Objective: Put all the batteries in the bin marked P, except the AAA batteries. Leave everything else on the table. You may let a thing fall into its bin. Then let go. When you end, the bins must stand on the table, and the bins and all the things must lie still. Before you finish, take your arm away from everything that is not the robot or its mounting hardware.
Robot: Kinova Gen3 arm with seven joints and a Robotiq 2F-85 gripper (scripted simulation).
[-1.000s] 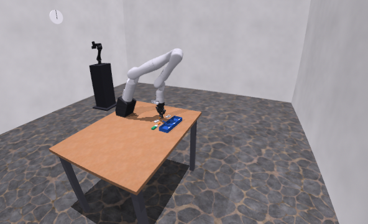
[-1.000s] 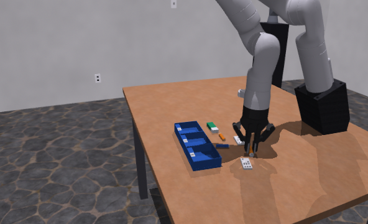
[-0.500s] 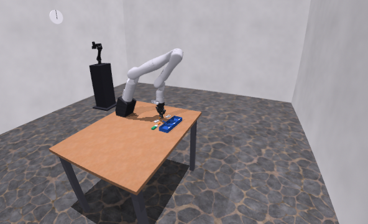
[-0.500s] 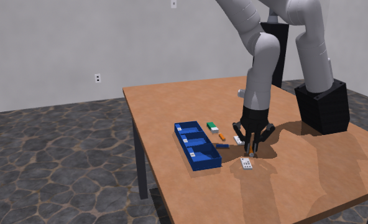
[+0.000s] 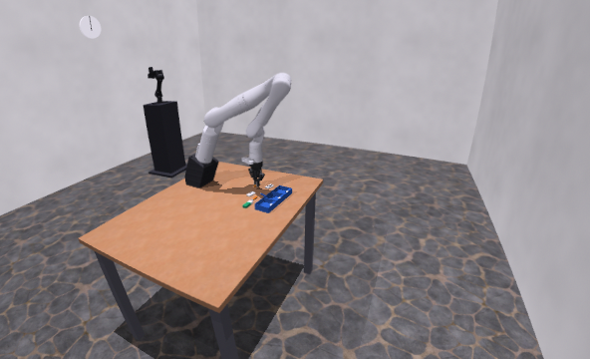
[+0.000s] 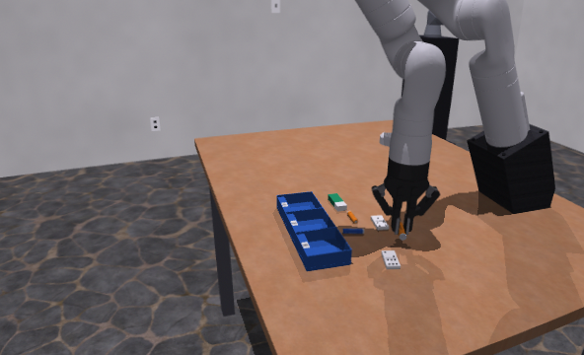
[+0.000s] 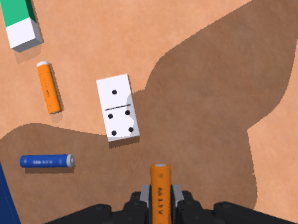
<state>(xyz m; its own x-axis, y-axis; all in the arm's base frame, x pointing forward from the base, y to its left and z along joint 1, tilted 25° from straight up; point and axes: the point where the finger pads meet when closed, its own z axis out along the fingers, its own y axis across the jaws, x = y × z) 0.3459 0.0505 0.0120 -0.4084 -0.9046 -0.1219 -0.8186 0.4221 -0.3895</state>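
The blue battery lies 7 cm ahead of my hand, 6 cm to the right of it and 3 cm below it. From my hand the other things lie so: large orange battery (2 cm below); then small orange battery (4 cm ahead, 12 cm to the right, 3 cm below); then blue three-compartment bin (15 cm ahead, 10 cm to the right, 2 cm below).
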